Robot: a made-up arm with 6 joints.
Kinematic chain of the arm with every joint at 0, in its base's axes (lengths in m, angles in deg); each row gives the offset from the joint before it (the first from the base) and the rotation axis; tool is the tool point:
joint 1: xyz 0 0 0.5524 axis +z
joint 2: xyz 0.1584 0 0 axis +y
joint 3: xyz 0 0 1.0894 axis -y
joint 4: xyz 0 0 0.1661 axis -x
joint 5: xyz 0.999 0 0 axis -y
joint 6: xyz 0.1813 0 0 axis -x
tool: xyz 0 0 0
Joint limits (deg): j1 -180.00..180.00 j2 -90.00..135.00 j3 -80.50..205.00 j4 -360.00..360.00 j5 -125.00..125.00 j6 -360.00..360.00
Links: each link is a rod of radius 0.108 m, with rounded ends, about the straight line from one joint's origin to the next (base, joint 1, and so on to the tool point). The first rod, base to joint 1, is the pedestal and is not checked.
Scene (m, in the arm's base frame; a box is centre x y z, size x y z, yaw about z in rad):
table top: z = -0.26
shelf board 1: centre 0.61 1.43 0.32 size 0.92 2.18 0.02 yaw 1
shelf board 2: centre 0.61 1.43 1.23 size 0.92 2.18 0.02 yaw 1
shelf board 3: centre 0.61 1.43 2.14 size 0.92 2.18 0.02 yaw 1
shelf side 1: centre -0.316 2.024 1.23 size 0.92 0.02 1.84 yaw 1
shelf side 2: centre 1.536 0.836 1.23 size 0.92 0.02 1.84 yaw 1
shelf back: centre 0.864 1.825 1.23 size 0.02 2.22 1.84 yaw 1
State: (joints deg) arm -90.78 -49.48 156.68 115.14 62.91 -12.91
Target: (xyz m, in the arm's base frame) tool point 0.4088 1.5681 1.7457
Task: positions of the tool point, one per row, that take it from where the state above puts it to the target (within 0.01 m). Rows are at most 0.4 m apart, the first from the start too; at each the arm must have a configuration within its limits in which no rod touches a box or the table.
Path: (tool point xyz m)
1: 0.0107 1.4442 0.6996
2: -0.1074 1.2601 0.6999
3: -0.1803 1.0531 0.6958
4: -0.1607 1.0926 1.0334
5: -0.1133 1.0315 1.3945
6: -0.0461 0.8594 1.7457
7: 0.0095 1.0713 1.8073
8: 0.1070 1.2692 1.8265
9: 0.2428 1.4391 1.8049
10: 0.4087 1.5681 1.7458

